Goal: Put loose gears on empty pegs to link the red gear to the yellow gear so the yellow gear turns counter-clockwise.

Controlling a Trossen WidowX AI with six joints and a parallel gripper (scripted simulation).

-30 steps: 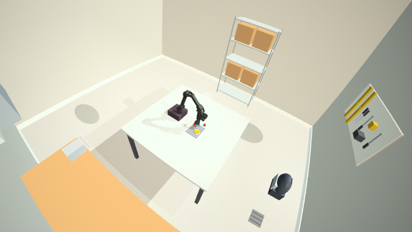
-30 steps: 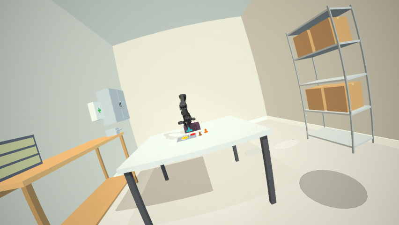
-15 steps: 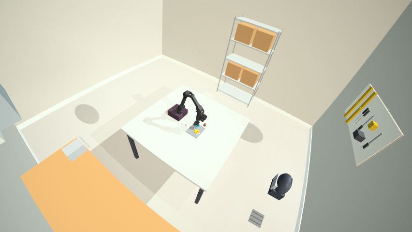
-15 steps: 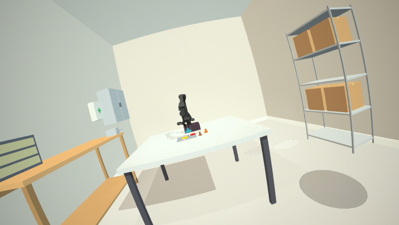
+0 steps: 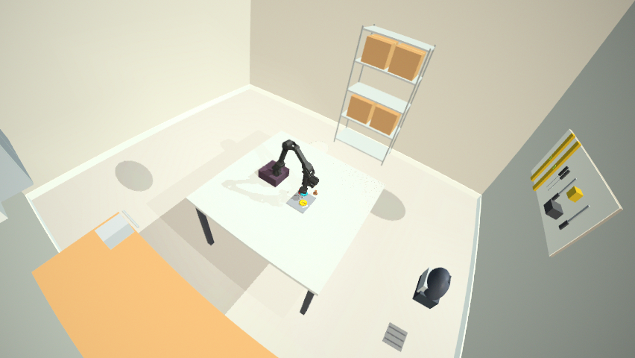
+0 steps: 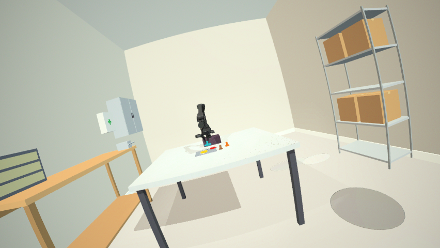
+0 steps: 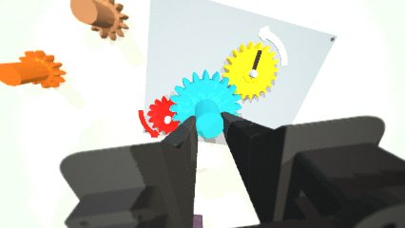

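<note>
Now: the red gear 7 cm below my gripper tip, 4 cm behind it and 3 cm to the left of it. The rest, counted from my gripper tip: cyan gear 1 cm below; red arrow 8 cm below, 7 cm behind, 6 cm to the left; yellow gear 7 cm below, 5 cm to the right, 4 cm ahead.
</note>
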